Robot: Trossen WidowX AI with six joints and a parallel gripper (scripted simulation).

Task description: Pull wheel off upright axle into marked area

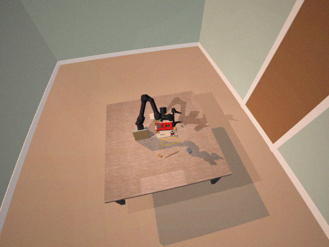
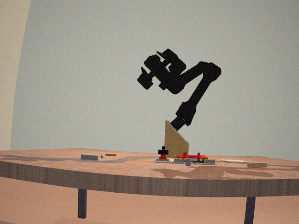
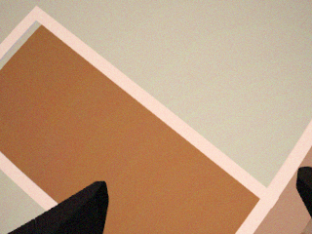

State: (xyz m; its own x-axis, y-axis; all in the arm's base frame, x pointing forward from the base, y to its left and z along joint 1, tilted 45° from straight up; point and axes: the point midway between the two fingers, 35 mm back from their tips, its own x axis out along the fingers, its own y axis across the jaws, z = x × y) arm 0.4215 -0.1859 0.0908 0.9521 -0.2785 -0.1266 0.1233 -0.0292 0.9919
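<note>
The black wheel lies 35 cm below my gripper tip, 8 cm behind it and 6 cm to the left of it. From my gripper tip the other things lie so: grey block (38 cm below, 19 cm to the right, 6 cm ahead); orange brick (38 cm below, 26 cm behind, 20 cm to the right); orange rod (38 cm below, 20 cm to the right, 13 cm behind).
</note>
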